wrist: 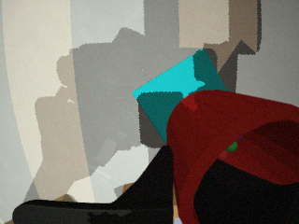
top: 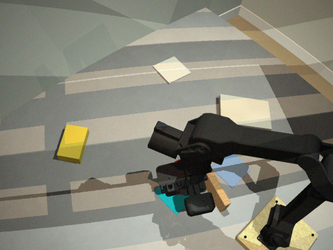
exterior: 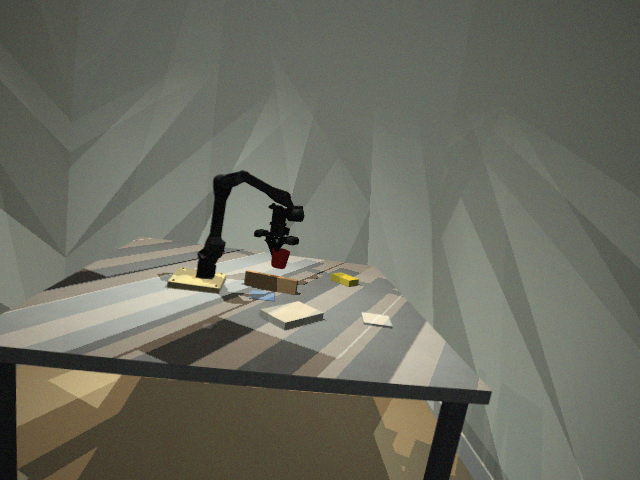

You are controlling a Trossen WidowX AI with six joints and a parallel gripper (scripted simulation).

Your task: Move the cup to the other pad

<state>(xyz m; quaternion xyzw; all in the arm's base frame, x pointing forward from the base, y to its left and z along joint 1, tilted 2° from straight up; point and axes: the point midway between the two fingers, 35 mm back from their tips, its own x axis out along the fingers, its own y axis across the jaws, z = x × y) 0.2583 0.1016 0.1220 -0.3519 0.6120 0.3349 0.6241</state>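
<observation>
Right now the teal pad is 30 mm ahead of my gripper tip, 20 mm to the right of it and 120 mm below it. Also, from my gripper tip: yellow block: 340 mm ahead, 110 mm to the left, 90 mm below; red cup: 30 mm ahead, 20 mm to the right; wooden bar: 110 mm to the right, 90 mm below.
</observation>
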